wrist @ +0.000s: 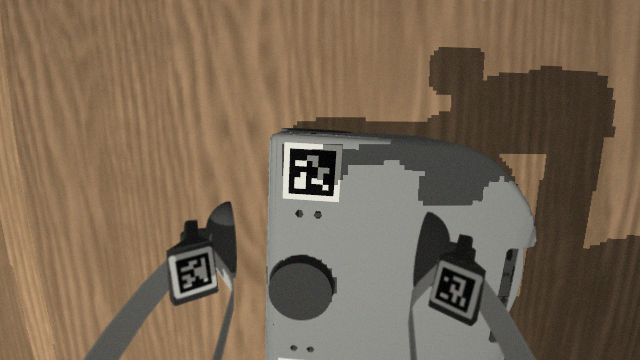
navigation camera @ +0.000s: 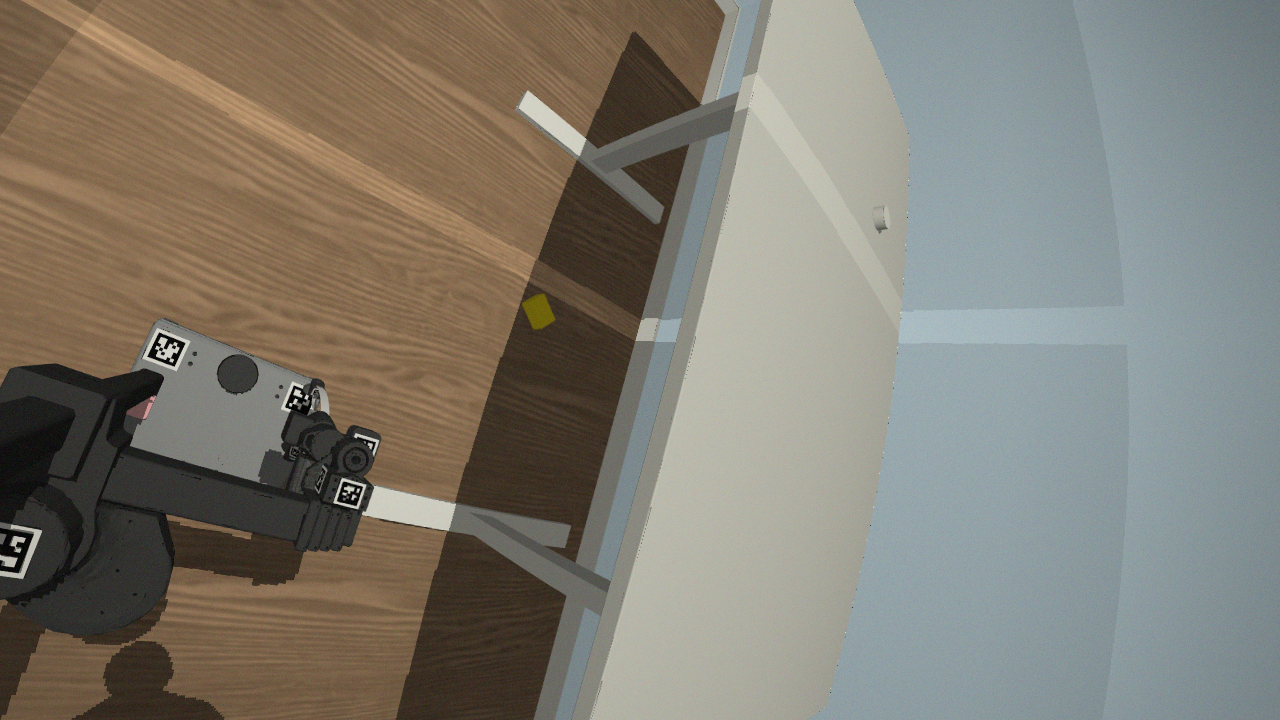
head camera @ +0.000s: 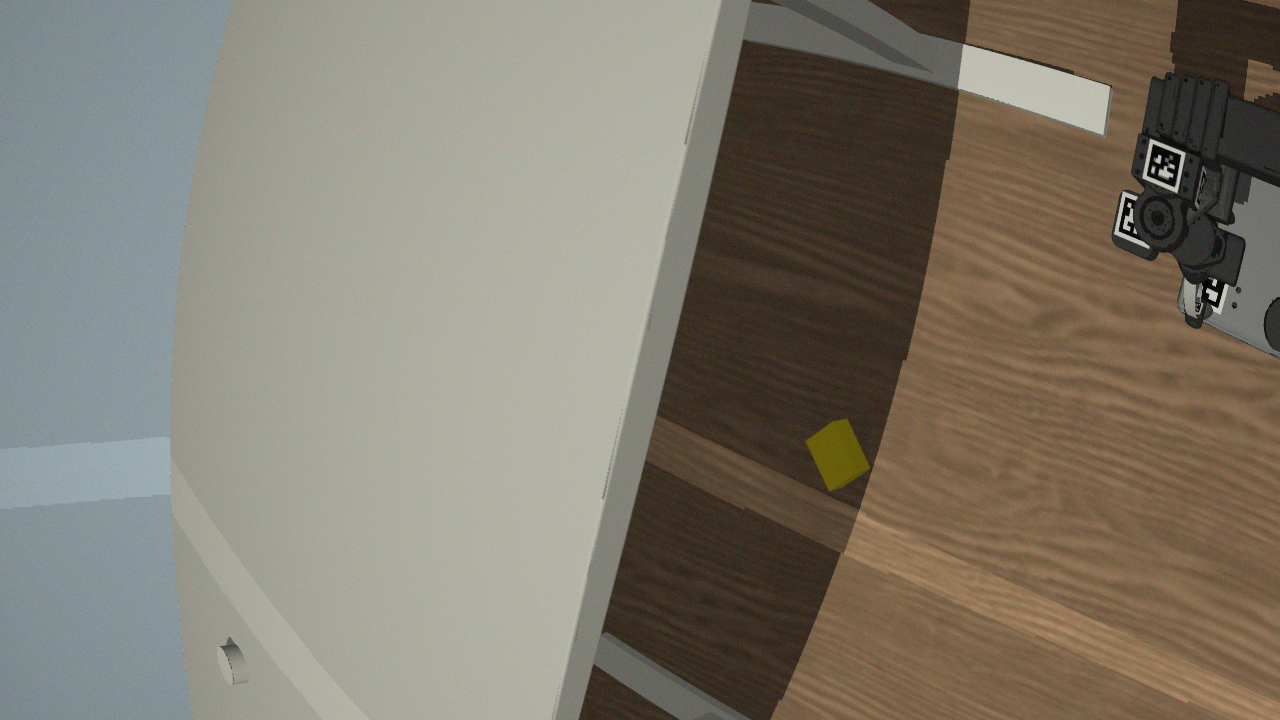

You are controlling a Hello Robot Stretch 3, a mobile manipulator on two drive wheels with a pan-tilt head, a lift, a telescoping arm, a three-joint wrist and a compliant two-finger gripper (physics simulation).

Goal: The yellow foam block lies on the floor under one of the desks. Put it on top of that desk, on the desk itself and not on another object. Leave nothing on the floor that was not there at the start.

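Where they show: robot's base at its link origin: (navigation camera: 237, 372).
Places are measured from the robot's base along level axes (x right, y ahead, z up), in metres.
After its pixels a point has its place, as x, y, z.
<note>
The yellow foam block (head camera: 837, 454) {0.665, 0.467, 0.045} (navigation camera: 538, 311) {0.660, 0.467, 0.046} lies on the floor in the desk's shadow, near the shadow's outer edge. The pale desk (head camera: 429, 268) {0.500, 0.154, 0.951} (navigation camera: 760, 358) {0.453, 0.246, 0.950} stands along the wall, its front edge beyond the block. My gripper (wrist: 327, 232) {0.123, -0.022, 0.316} is open and empty in the wrist view, fingertips wide apart, pointing down over my own base. In the head and navigation views it is folded in beside the base, apart from the block, and its fingers are mostly hidden. The block does not show in the wrist view.
A small pale cylinder (head camera: 232, 663) {0.790, 0.707, 0.970} (navigation camera: 881, 217) {0.786, 0.709, 0.969} stands on the desk top. Desk feet (head camera: 1033, 86) {0.499, -0.185, 0.026} (navigation camera: 411, 508) {0.507, -0.181, 0.026} reach out over the floor on one side, and another foot (navigation camera: 550, 123) {0.442, 1.050, 0.026} on the other. My base (navigation camera: 223, 402) {-0.004, -0.056, 0.160} (wrist: 380, 250) stands on the wooden floor, with the retracted arm (navigation camera: 205, 492) {0.004, -0.096, 0.674} above it.
</note>
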